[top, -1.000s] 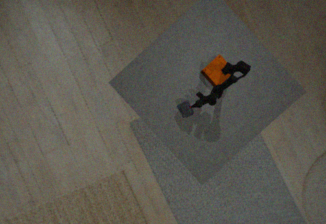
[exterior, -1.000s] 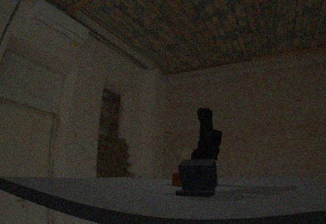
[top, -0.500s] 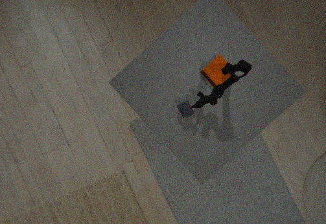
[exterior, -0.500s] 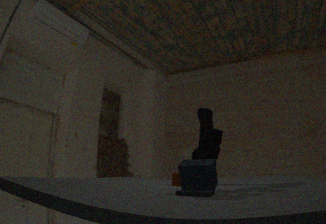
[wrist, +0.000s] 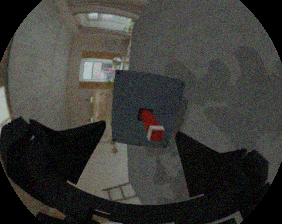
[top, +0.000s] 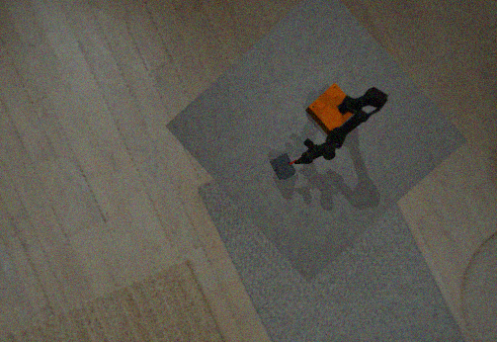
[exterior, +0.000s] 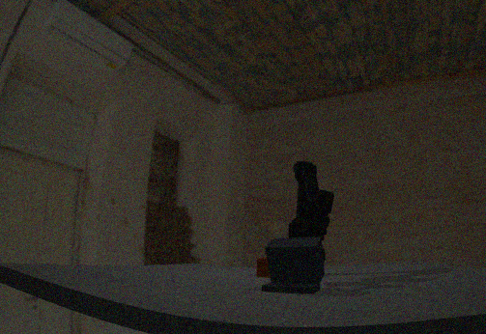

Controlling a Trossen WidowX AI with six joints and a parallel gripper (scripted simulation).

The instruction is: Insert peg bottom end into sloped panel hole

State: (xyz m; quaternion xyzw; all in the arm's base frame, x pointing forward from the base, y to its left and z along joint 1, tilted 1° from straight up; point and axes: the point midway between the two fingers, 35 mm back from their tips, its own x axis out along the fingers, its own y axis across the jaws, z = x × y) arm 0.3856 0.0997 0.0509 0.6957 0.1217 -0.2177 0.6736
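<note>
The red peg is 10 mm below my gripper tip. Also, from my gripper tip: grey sloped panel block 60 mm ahead, 30 mm below, 10 mm to the right.
</note>
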